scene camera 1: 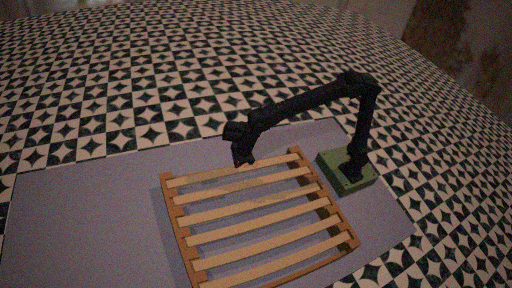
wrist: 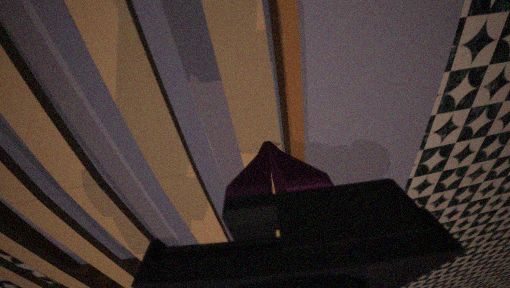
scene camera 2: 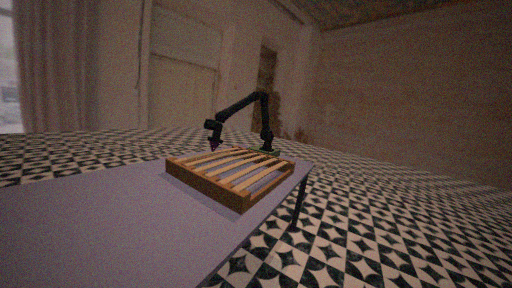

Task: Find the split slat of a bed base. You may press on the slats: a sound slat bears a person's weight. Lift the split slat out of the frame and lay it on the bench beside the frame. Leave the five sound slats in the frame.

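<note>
The wooden bed frame [scene camera 1: 184,232] [scene camera 2: 210,189] [wrist: 294,75] lies on the bench [scene camera 1: 90,220] [scene camera 2: 120,225] [wrist: 370,85], with several pale slats seated across it. My gripper [scene camera 1: 237,165] [scene camera 2: 213,149] [wrist: 267,147] is shut and empty, its purple tips pointing down. The tips are at or just over the back slat [scene camera 1: 272,162] [wrist: 245,65], near its middle; contact cannot be told. The second slat [scene camera 1: 240,187] [wrist: 145,100] lies beside it. Shadows cross the slats, and faint thin lines show on some in the wrist view. Which slat is split cannot be told.
The arm stands on a green base block [scene camera 1: 337,172] close to the frame's right rail. The bench extends to the left of the frame. Its back edge runs behind the frame, with the patterned floor [scene camera 1: 125,75] [scene camera 2: 350,225] beyond.
</note>
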